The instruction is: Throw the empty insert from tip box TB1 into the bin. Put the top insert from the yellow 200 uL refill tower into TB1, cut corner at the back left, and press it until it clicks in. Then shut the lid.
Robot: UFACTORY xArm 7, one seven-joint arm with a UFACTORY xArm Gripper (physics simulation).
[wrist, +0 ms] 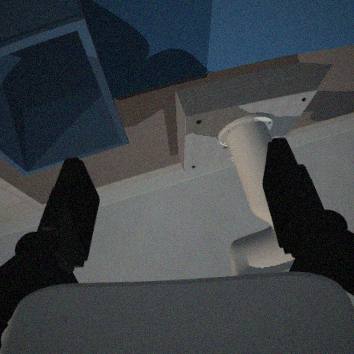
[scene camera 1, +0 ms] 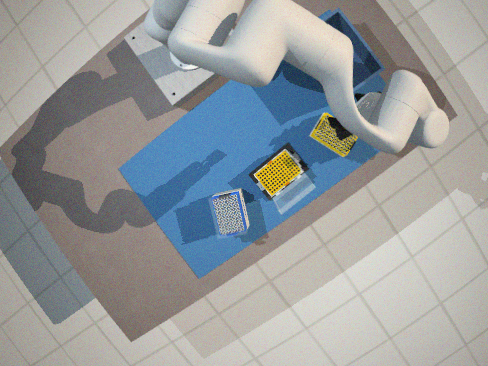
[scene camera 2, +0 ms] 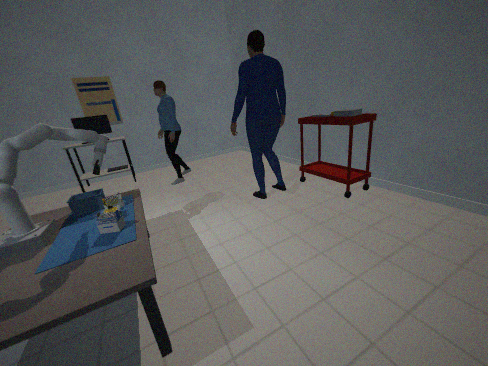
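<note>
My gripper (scene camera 2: 96, 167) (wrist: 175, 169) is open and empty, high above the mat. In scene camera 1 one black finger overlaps the view of the yellow refill tower (scene camera 1: 324, 132), and the arm hides most of the gripper. The tip box TB1 (scene camera 1: 260, 187), dark-edged, stands mid-mat with a yellow, dark-holed insert (scene camera 1: 278, 172) in it. Its clear lid (scene camera 1: 296, 196) is open, towards the table's front edge. The blue bin (scene camera 1: 367, 76) (scene camera 2: 86, 204) (wrist: 90, 42) stands beyond the tower, partly behind the arm in scene camera 1. Wells are too small to judge for tips.
A white and blue tower (scene camera 1: 230, 212) (scene camera 2: 110, 225) stands beside TB1 on the blue mat (scene camera 1: 175, 145). The arm's base plate (scene camera 1: 187, 87) (wrist: 210, 150) is at the table's back. Two people (scene camera 2: 261, 100) (scene camera 2: 169, 115) and a red cart (scene camera 2: 337, 119) are beyond the table.
</note>
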